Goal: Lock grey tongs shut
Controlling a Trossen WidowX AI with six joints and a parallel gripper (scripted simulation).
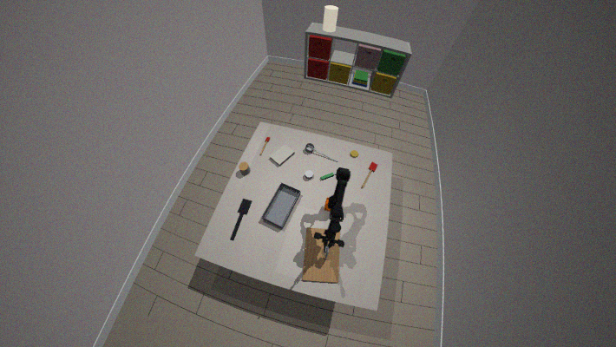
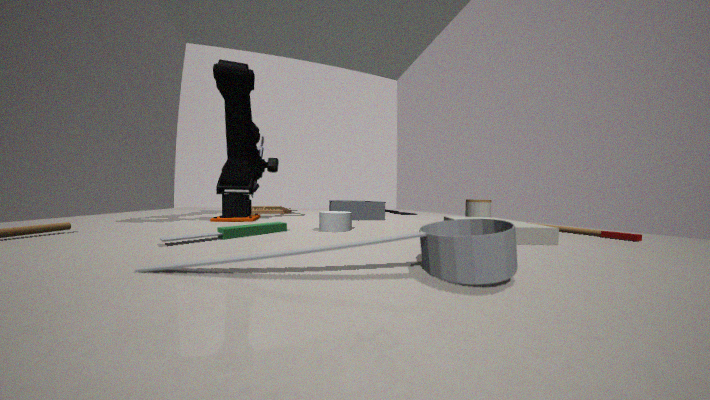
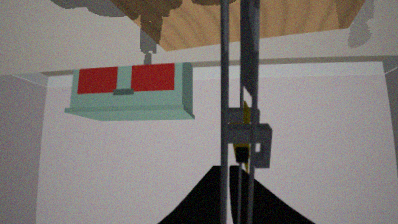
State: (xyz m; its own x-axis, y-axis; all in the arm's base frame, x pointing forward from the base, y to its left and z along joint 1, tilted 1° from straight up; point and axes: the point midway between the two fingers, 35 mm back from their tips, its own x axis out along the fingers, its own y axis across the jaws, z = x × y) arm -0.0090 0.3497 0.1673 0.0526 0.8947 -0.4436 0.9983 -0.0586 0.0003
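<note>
Right now the wooden board is 160 mm below my gripper tip and 10 mm to the right of it. From my gripper tip the other things lie so: white cup 580 mm to the right, 250 mm ahead, 150 mm below; roasting tin 370 mm ahead, 270 mm to the right, 140 mm below; black spatula 640 mm ahead, 160 mm below, 100 mm to the right.
</note>
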